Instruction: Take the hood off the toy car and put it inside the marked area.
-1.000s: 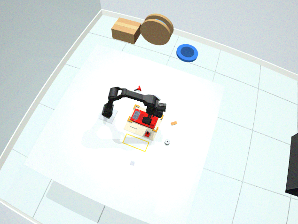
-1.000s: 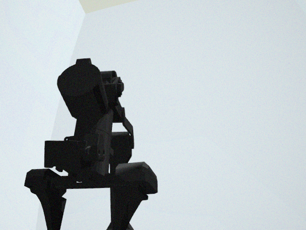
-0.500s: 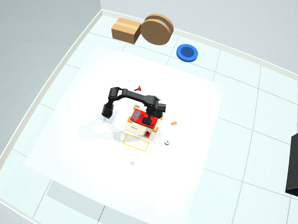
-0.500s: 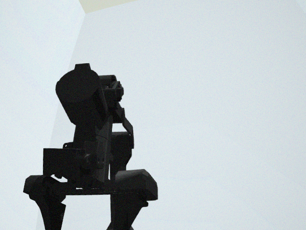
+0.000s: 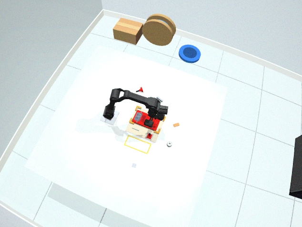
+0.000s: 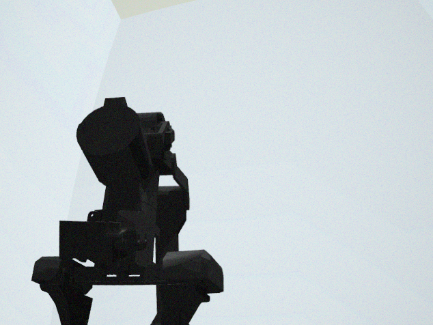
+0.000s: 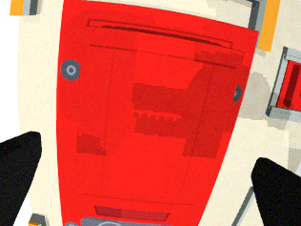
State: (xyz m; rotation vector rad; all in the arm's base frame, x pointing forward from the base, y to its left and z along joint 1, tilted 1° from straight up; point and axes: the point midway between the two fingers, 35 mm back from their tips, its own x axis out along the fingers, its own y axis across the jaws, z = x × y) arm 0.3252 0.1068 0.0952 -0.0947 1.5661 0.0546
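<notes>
Now: gripper tip 3 cm above the red hood.
</notes>
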